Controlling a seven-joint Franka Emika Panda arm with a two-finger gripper.
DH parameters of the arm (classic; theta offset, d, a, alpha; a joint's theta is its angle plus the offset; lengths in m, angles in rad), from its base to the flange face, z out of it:
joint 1: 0 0.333 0 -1.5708
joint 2: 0 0 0 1.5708
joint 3: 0 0.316 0.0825 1.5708
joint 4: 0 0 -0.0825 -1.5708
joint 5: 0 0.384 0 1.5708
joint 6: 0 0 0.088 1.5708
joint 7: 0 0.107 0 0
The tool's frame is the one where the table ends.
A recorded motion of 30 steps. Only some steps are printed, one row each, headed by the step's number.
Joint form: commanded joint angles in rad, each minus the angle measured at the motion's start. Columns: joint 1, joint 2, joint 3, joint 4, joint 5, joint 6, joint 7.
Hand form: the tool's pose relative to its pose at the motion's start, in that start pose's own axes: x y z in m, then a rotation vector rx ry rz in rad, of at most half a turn. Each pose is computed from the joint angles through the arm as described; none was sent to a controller.
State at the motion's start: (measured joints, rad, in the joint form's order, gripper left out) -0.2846 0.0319 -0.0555 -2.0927 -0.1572 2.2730 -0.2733
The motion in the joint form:
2: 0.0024 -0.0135 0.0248 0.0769 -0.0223 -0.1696 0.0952
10: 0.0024 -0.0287 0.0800 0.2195 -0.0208 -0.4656 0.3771
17: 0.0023 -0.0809 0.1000 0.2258 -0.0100 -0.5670 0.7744
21: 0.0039 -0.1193 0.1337 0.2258 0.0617 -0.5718 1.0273
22: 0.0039 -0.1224 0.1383 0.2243 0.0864 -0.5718 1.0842
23: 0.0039 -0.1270 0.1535 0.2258 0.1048 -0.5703 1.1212
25: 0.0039 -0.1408 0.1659 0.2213 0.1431 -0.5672 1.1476
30: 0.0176 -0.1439 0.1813 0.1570 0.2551 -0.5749 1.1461
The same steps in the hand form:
2: 0.0054 -0.0056 -0.0287 -0.0053 -0.0796 0.0680
10: 0.0104 -0.0226 -0.0828 -0.0148 -0.2111 0.3218
17: -0.0033 -0.0336 -0.1100 -0.0575 -0.2494 0.7101
21: -0.0025 -0.0575 -0.1335 -0.0150 -0.2247 0.9507
22: -0.0021 -0.0622 -0.1350 0.0025 -0.2307 1.0086
23: -0.0001 -0.0715 -0.1395 0.0175 -0.2279 1.0354
25: -0.0004 -0.0816 -0.1464 0.0536 -0.2281 1.0589
30: -0.0075 -0.1129 -0.1229 0.1350 -0.3337 1.0454

